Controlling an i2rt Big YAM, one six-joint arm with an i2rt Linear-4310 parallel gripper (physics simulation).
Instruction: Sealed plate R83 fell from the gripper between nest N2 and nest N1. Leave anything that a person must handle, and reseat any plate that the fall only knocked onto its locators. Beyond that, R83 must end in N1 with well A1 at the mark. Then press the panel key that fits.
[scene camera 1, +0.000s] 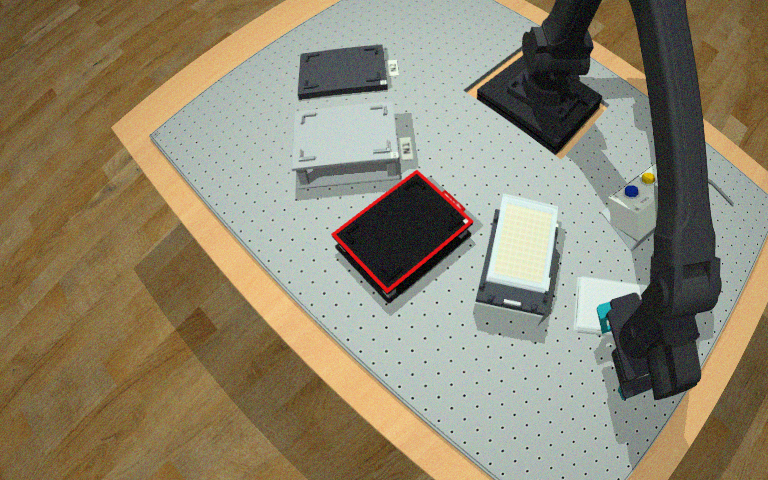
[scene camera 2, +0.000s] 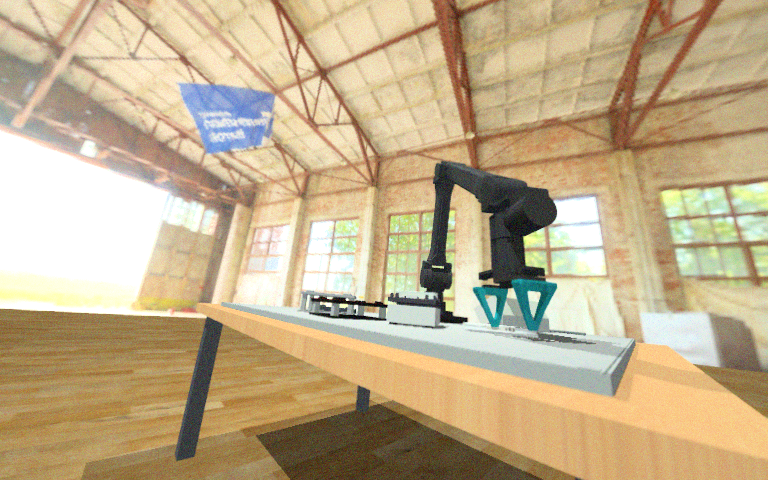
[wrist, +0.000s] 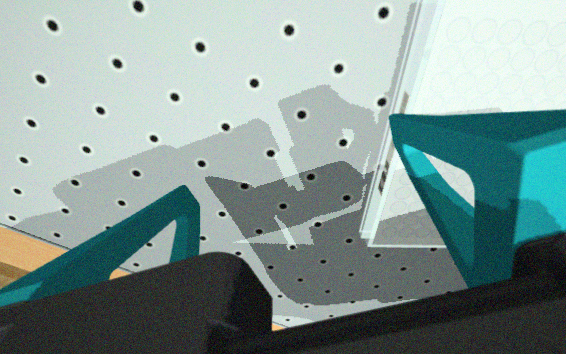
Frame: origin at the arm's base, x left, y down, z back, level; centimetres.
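Seen in the pictures: gripper, fingertip midpoint: (scene camera 1: 614, 361) (scene camera 2: 511, 328) (wrist: 285, 164); arm's base, link origin: (scene camera 1: 543, 96).
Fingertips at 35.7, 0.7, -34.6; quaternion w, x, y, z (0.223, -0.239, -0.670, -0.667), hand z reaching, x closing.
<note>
Offsets run from my fingertips to a thing's middle, as dx, dy, dz. "*": to the spot under its first point. Level surfaces: height alone.
The pale, clear plate R83 {-5.0, +0.7, +7.3} (scene camera 1: 591, 300) (wrist: 465, 65) lies flat on the pegboard; its edge label is unreadable and A1 cannot be made out. My gripper (scene camera 1: 614, 353) (scene camera 2: 514, 327) (wrist: 285, 164) is open and empty, low over the board. The plate is off to one side in the wrist view, partly behind the right finger. N1 {-54.8, -1.9, +2.5} (scene camera 1: 345, 133) is a raised light-grey nest, empty; N2 {-69.4, +0.3, +16.5} (scene camera 1: 342, 70) is a low dark nest, empty. A cream-filled plate {-21.9, -5.8, +3.8} (scene camera 1: 523, 243) rests on a dark nest with front locators showing; its exact seating is unclear. The panel {-7.9, -2.8, +30.1} (scene camera 1: 634, 217) shows blue {-12.2, -5.0, +23.6} (scene camera 1: 631, 191) and yellow {-10.7, -5.0, +28.4} (scene camera 1: 647, 178) keys, partly hidden by the arm.
A black nest with a red outline {-37.4, -0.9, -4.0} (scene camera 1: 402, 232) stands between N1 and the cream-filled plate. The arm base (scene camera 1: 538, 107) is at the back. The perforated board {dy +1.4} (scene camera 1: 339, 328) has a wooden border (scene camera 1: 317, 339). A thin grey rod {* +4.3, +0.7, +43.2} (scene camera 1: 722, 192) lies beyond the panel.
</note>
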